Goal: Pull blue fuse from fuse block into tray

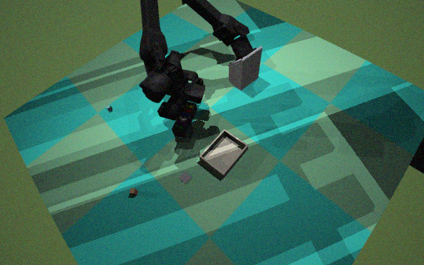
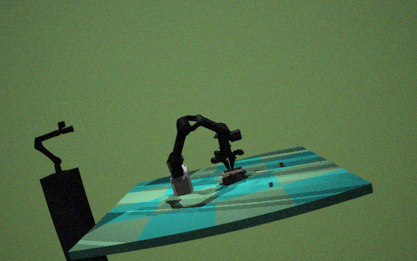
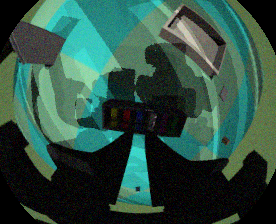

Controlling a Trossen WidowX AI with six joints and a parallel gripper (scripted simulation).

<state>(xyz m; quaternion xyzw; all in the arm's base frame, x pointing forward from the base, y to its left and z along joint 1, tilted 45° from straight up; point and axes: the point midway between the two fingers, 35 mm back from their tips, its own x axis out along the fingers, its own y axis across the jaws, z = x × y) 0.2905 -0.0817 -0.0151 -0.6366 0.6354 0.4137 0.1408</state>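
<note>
Right now the blue fuse is 4 cm below my gripper tip. Also, from my gripper tip: grey tray (20 cm to the left, 6 cm below, 2 cm ahead); brown cube (31 cm ahead, 6 cm to the left, 6 cm below); flat grey piece (17 cm ahead, 15 cm to the left, 7 cm below).
</note>
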